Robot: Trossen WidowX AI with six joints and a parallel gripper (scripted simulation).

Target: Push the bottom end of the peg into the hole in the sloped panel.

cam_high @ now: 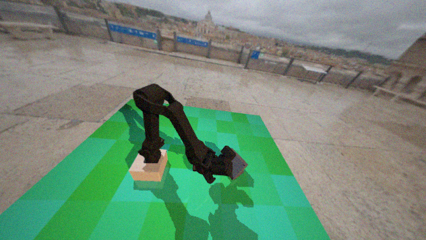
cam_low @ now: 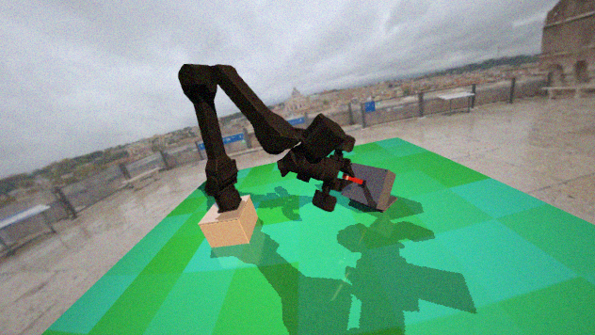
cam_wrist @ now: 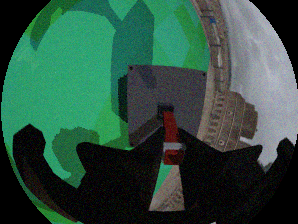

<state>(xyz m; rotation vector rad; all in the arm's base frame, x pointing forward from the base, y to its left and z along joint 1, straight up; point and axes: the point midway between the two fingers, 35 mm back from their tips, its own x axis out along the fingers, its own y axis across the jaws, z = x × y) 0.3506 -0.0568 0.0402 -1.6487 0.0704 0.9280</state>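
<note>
Right now my gripper tip is 5 cm short of the grey sloped panel, 3 cm to the right of it and 5 cm above it. Also, from my gripper tip: red peg 1 cm behind, 1 cm to the right, 1 cm above.
</note>
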